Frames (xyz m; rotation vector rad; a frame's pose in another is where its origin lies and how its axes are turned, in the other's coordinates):
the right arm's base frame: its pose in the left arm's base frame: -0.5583 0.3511 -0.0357 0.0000 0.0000 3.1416
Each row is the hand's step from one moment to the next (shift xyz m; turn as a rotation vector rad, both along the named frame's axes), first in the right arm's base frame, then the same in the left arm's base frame.
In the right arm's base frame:
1: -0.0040 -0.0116 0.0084 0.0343 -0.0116 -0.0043
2: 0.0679 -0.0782 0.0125 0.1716 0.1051 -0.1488
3: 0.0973 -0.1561 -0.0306 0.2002 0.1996 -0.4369
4: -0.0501 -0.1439 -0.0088 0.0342 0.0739 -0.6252
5: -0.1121 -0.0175 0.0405 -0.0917 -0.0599 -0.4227
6: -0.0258 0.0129 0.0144 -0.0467 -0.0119 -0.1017
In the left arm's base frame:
1: 0.0040 0.0116 0.0084 -0.0343 0.0116 -0.0043
2: -0.0679 0.0782 0.0125 -0.1716 -0.1051 -0.1488
3: -0.0973 0.1561 -0.0306 -0.2002 -0.1996 -0.4369
4: 0.0501 0.1439 -0.0088 -0.0342 -0.0739 -0.6252
5: 0.1121 0.0175 0.0405 0.0917 0.0599 -0.4227
6: 0.0258 -0.0129 0.0144 0.0467 0.0119 -0.1017

